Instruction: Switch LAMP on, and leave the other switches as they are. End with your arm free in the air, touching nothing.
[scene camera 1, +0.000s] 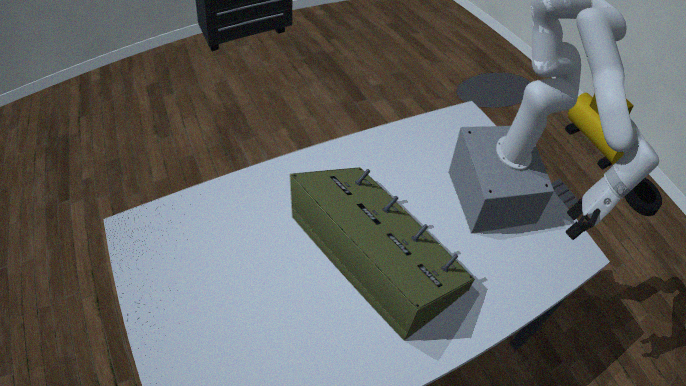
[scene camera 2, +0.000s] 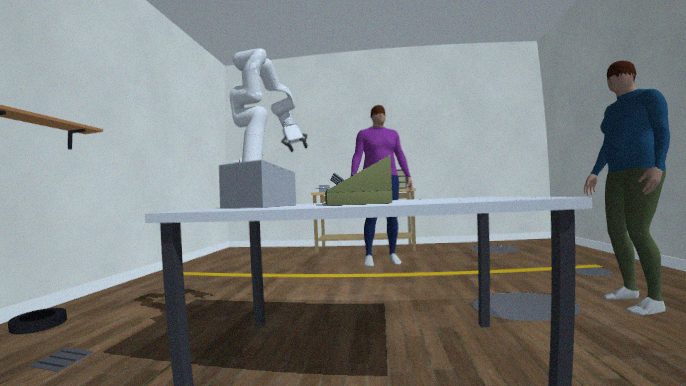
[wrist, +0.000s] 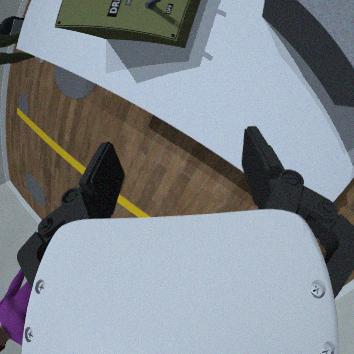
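Where they show: gripper, fingertip midpoint: (scene camera 1: 569, 225) (scene camera 2: 299, 149) (wrist: 178, 150); arm's base, origin of the base link: (scene camera 1: 513, 153) (scene camera 2: 251, 168).
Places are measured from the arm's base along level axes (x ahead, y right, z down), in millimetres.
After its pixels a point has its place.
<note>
A green sloped switch panel (scene camera 1: 350, 225) {x 572, y 59, z 17 mm} (scene camera 2: 367, 182) {x 527, y 277, z 103 mm} (wrist: 90, 17) {x 511, y -200, z 39 mm} stands on the white table. Several grey levers stand along its edge nearer the robot base, including a first (scene camera 1: 363, 177) {x 421, y 210, z 72 mm}, a second (scene camera 1: 391, 204) {x 413, y 90, z 72 mm} and a third (scene camera 1: 420, 232) {x 405, y -28, z 71 mm}. They all lean alike, towards the base side. The end lever (scene camera 1: 450, 261) {x 396, y -146, z 70 mm} (wrist: 152, 4) {x 393, y -151, z 75 mm} is beside a label starting "DR"; "OFF" shows near it in the wrist view. The other labels are too blurred to tell surely which is LAMP. My gripper (scene camera 1: 571, 223) {x 193, y -328, z -135 mm} (scene camera 2: 298, 147) {x 193, y -328, z -135 mm} (wrist: 178, 150) {x 193, y -328, z -135 mm} is open and empty, in the air away from the panel.
The grey base block (scene camera 1: 515, 172) {x 48, y -53, z 11 mm} (scene camera 2: 240, 185) {x -17, y 112, z 86 mm} carries the arm on the white table (scene camera 1: 210, 280) {x 932, y 199, z 187 mm} (scene camera 2: 450, 205) {x 749, y 536, z 193 mm} (wrist: 215, 105) {x 221, y -317, z 187 mm}. Two people, one in purple (scene camera 2: 378, 145) and one in blue (scene camera 2: 635, 130), stand beyond the table. A yellow object (scene camera 1: 592, 125) lies on the floor behind the arm.
</note>
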